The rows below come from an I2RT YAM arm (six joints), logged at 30 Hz.
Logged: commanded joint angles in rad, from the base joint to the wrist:
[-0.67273 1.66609 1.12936 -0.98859 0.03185 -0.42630]
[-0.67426 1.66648 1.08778 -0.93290 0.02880 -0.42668]
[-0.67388 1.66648 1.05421 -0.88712 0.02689 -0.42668]
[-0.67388 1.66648 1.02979 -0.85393 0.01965 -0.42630]
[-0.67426 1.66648 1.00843 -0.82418 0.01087 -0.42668]
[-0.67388 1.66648 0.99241 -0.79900 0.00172 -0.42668]
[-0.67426 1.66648 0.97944 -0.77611 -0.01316 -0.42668]
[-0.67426 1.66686 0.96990 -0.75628 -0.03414 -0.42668]
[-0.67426 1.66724 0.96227 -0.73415 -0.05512 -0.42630]
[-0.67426 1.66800 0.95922 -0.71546 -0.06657 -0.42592]
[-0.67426 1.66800 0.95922 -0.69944 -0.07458 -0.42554]
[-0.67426 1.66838 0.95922 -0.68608 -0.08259 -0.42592]
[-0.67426 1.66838 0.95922 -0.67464 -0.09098 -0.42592]
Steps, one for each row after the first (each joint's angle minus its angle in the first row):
[-0.00153 0.00039 -0.04158 0.05569 -0.00305 -0.00038]
[-0.00115 0.00039 -0.07515 0.10147 -0.00496 -0.00038]
[-0.00115 0.00039 -0.09957 0.13466 -0.01220 0.00000]
[-0.00153 0.00039 -0.12093 0.16441 -0.02098 -0.00038]
[-0.00115 0.00039 -0.13695 0.18959 -0.03013 -0.00038]
[-0.00153 0.00039 -0.14992 0.21248 -0.04501 -0.00038]
[-0.00153 0.00077 -0.15946 0.23231 -0.06599 -0.00038]
[-0.00153 0.00115 -0.16709 0.25444 -0.08697 0.00000]
[-0.00153 0.00191 -0.17014 0.27313 -0.09842 0.00038]
[-0.00153 0.00191 -0.17014 0.28915 -0.10643 0.00076]
[-0.00153 0.00229 -0.17014 0.30251 -0.11444 0.00038]
[-0.00153 0.00229 -0.17014 0.31395 -0.12283 0.00038]

